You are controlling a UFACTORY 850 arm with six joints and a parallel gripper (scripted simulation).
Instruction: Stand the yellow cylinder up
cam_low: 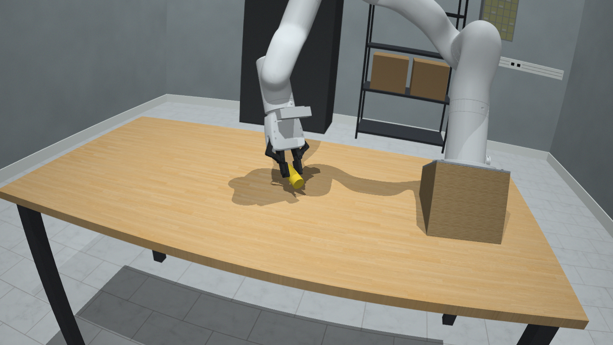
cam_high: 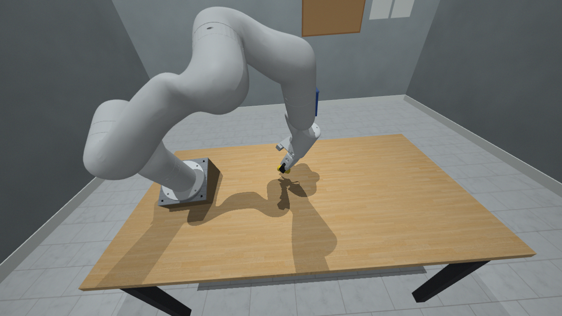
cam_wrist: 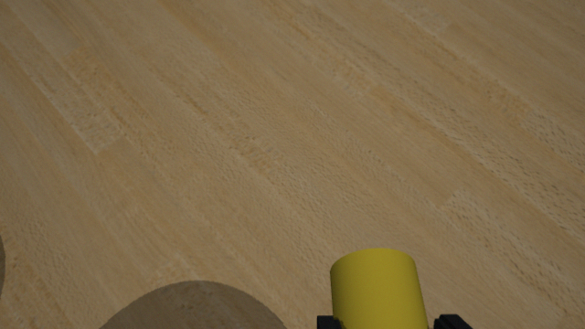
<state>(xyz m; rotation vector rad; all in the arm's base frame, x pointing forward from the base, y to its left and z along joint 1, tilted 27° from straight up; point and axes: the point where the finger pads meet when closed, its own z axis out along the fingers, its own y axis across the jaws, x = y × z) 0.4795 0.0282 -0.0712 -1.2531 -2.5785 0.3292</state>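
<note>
Right now the yellow tall cylinder is 1 cm behind my hand, 1 cm to the left of it and 2 cm below it.
</note>
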